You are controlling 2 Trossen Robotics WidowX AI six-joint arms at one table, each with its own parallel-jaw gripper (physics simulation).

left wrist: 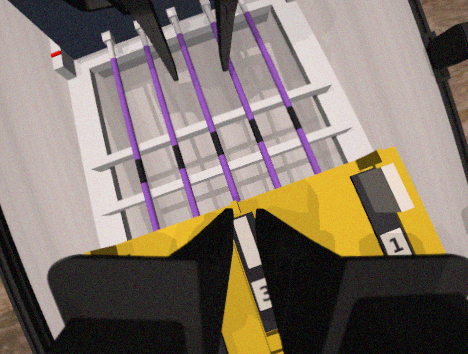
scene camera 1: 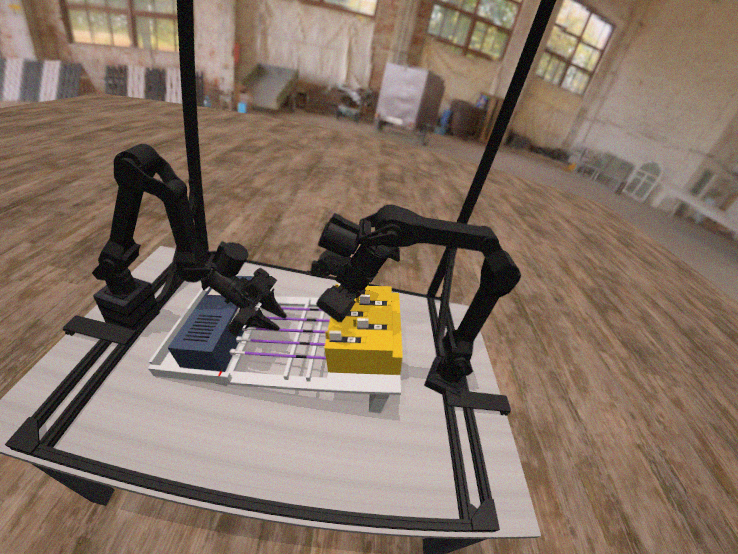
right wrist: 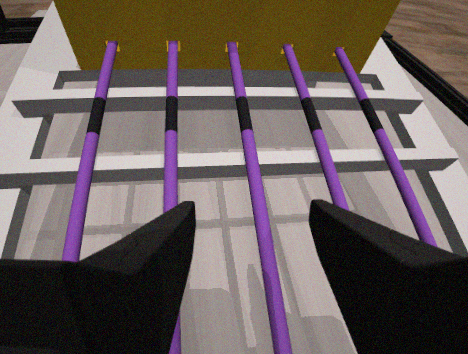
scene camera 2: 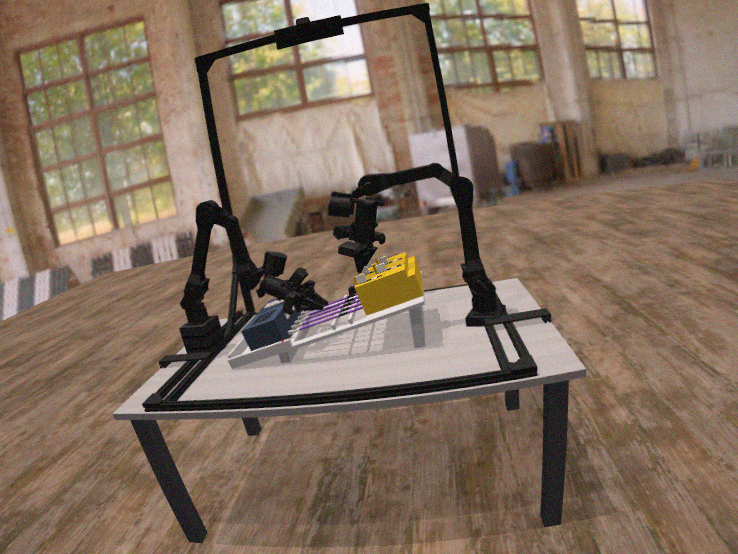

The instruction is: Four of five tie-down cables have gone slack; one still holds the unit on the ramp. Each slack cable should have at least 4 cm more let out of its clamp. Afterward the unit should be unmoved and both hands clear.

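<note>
The dark blue unit [scene camera 1: 202, 336] [scene camera 2: 265, 327] [left wrist: 75, 30] sits at the low end of the white ramp [scene camera 1: 309, 386] [left wrist: 316, 55]. Several purple cables, each with a black band, run from it to the yellow clamp block [scene camera 1: 363, 358] [scene camera 2: 390, 292] [right wrist: 225, 20]. All look nearly straight; which are slack I cannot tell. My left gripper [left wrist: 244, 216] is shut on the white lever [left wrist: 247, 242] of clamp 3, atop the block. My right gripper [scene camera 1: 280, 322] [right wrist: 252, 211] is partly open above the cables near the unit, the middle cable [right wrist: 252, 170] showing between its fingers without being gripped.
Clamp 1's white lever [left wrist: 397, 187] is to the right of the left fingers in the left wrist view. More levers [scene camera 1: 362, 323] [scene camera 1: 335, 336] stand on the block. Two crossbars pass under the cables. A red mark [scene camera 1: 219, 373] [left wrist: 56, 54] is on the ramp's edge beside the unit.
</note>
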